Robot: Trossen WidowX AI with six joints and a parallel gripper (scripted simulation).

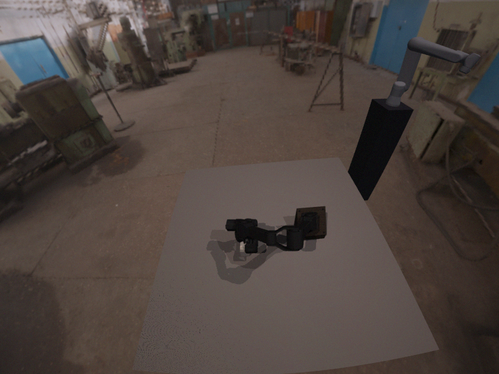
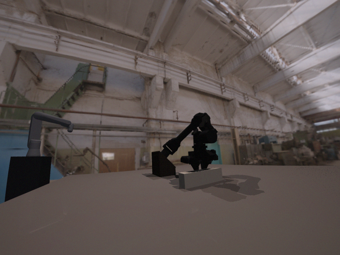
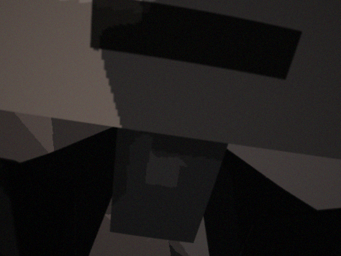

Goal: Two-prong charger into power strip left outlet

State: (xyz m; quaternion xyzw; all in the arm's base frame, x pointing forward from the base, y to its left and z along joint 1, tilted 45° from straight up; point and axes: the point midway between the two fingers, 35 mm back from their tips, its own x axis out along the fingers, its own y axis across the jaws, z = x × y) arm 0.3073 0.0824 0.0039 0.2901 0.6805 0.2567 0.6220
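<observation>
My gripper tip is 2 cm short of the black two-prong charger and 1 cm below it.
</observation>
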